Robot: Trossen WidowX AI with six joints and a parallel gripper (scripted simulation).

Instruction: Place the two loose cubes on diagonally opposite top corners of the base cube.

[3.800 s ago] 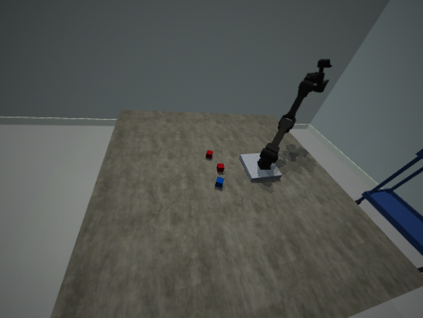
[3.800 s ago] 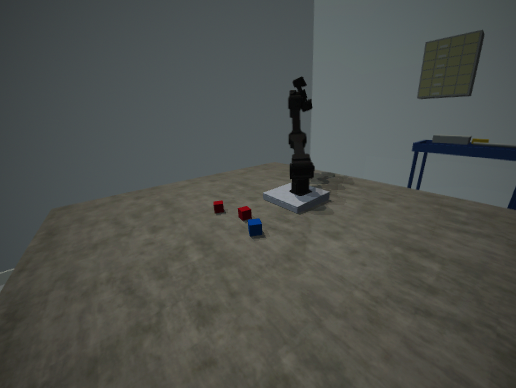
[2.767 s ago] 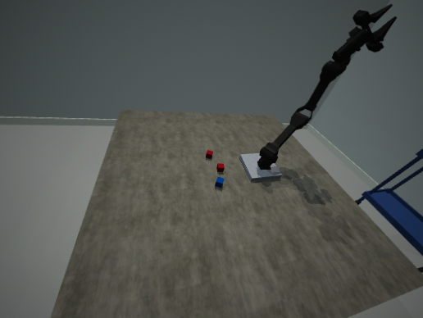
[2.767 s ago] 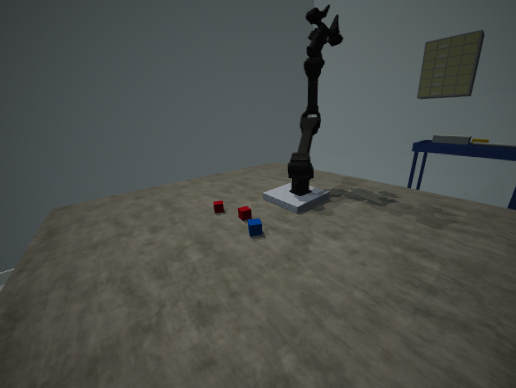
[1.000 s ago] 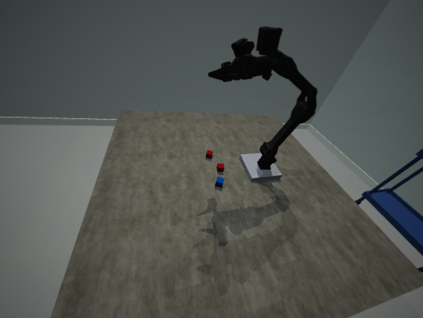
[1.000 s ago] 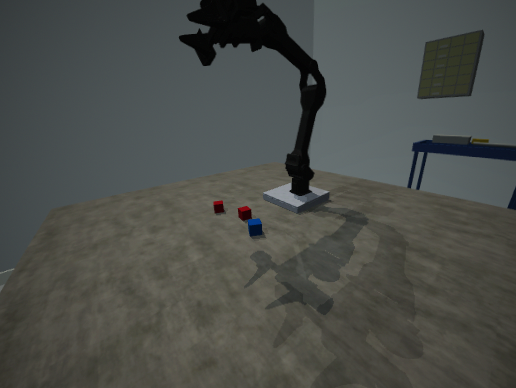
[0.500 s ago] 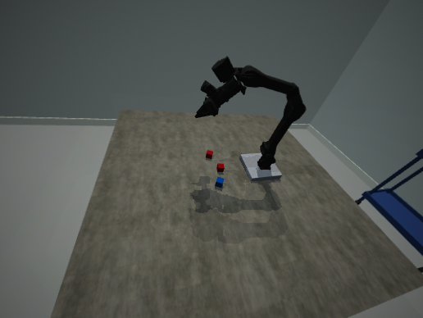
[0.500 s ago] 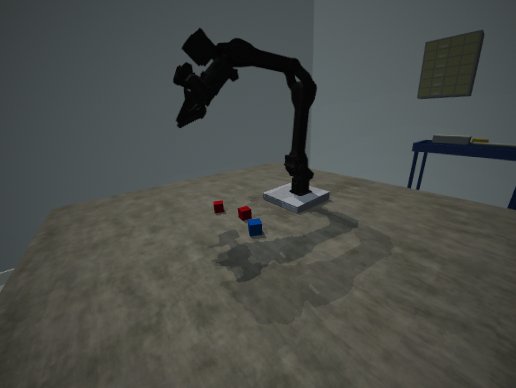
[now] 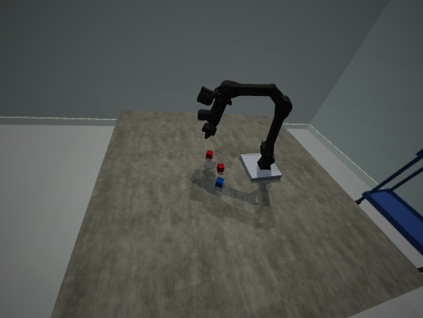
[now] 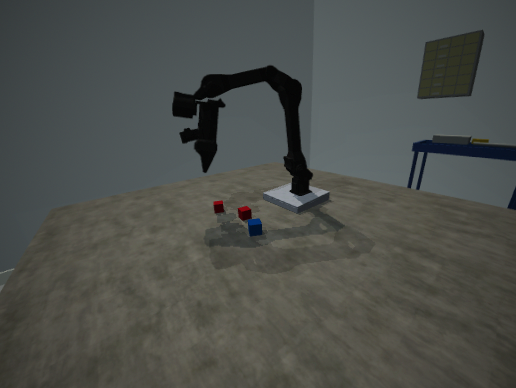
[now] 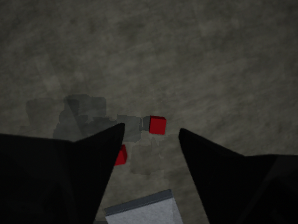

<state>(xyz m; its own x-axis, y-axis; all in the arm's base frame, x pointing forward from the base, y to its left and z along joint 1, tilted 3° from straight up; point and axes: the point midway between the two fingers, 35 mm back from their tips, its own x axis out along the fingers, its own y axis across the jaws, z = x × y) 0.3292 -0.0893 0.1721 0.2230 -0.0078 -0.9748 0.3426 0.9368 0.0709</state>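
The blue cube lies 20 cm to the left of my gripper tip, 14 cm below it and 6 cm behind it.
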